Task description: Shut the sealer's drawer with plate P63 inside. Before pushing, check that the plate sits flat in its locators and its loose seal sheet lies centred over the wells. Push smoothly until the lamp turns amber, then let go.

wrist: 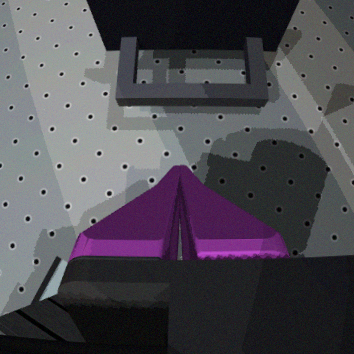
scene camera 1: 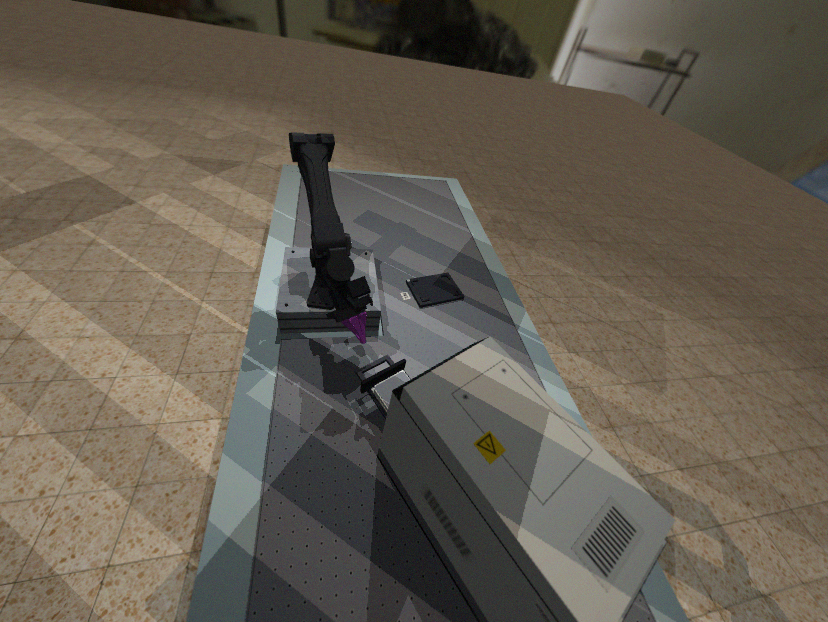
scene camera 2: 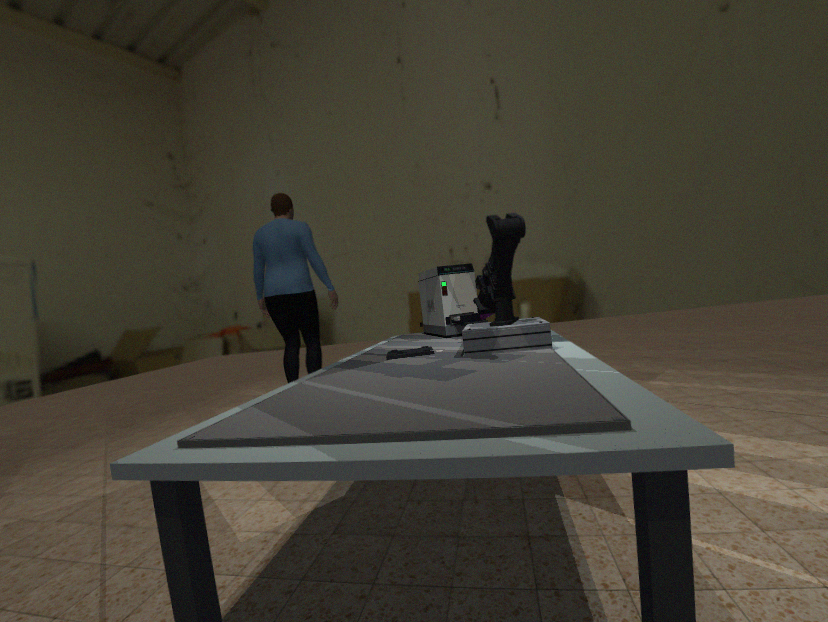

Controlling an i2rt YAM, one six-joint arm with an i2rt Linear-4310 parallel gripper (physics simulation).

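Frame: origin at the arm's base, x ahead, y left, z up, level; metres.
Where they show: gripper, fingertip midpoint: [wrist: 179,175] [scene camera 1: 363,343] [scene camera 2: 481,318]; arm's base, origin of the base link: [scene camera 1: 327,282] [scene camera 2: 505,322].
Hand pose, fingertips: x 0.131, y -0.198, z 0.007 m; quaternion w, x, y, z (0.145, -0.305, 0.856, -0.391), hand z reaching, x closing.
Observation:
Each offset is from my fingertips to the top centre of the thing. "pt": to the spot under its first point.
The sealer @(dx +0.244, dy -0.315, dz +0.253 m) [scene camera 1: 411,438] [scene camera 2: 460,294] is a pale box with a green lamp @(pt dx +0.190, dy -0.130, dz +0.170 m) [scene camera 2: 443,283] lit on its front. Its drawer front @(pt dx +0.057, dy -0.087, dz +0.003 m) [scene camera 1: 383,376] [wrist: 195,25] stands out from the body, with a grey U-shaped handle @(pt dx +0.027, dy -0.045, dz -0.012 m) [wrist: 192,94]. A pale plate @(dx +0.106, dy -0.142, dz +0.011 m) [scene camera 1: 392,386] shows partly behind the drawer front in scene camera 1. Its label, its seat in the locators and its seal sheet cannot be made out; the wrist view does not show the plate. My gripper [scene camera 1: 363,340] [wrist: 179,175] is shut and empty, its purple fingertips short of the handle and apart from it.
A black square holder @(dx +0.196, dy +0.312, dz -0.064 m) [scene camera 1: 435,289] [scene camera 2: 410,352] lies on the mat beside a small white label @(pt dx +0.096, dy +0.268, dz -0.082 m) [scene camera 1: 404,295]. The arm stands on a grey block [scene camera 1: 327,322] [scene camera 2: 506,338]. A person in blue [scene camera 2: 284,261] stands beyond the table [scene camera 2: 428,468].

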